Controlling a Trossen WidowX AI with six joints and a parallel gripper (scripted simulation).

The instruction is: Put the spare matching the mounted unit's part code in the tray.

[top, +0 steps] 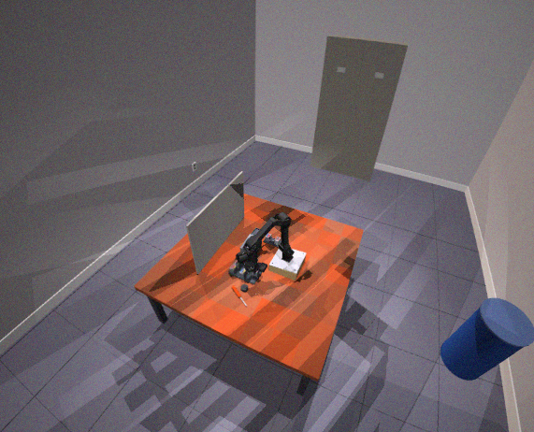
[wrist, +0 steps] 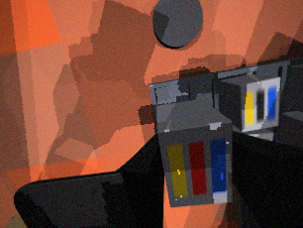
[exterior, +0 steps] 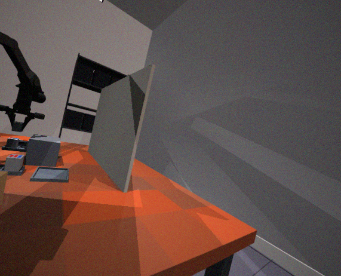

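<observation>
Now: gripper tip 38 cm to the left of the grey tray, 24 cm short of it and 9 cm above it. Round my gripper tip: dark disc (9 cm to the left, 8 cm below); dark rack (9 cm below, 8 cm ahead, 2 cm to the right); grey mounted unit (19 cm to the right, 16 cm ahead, 4 cm below).
</observation>
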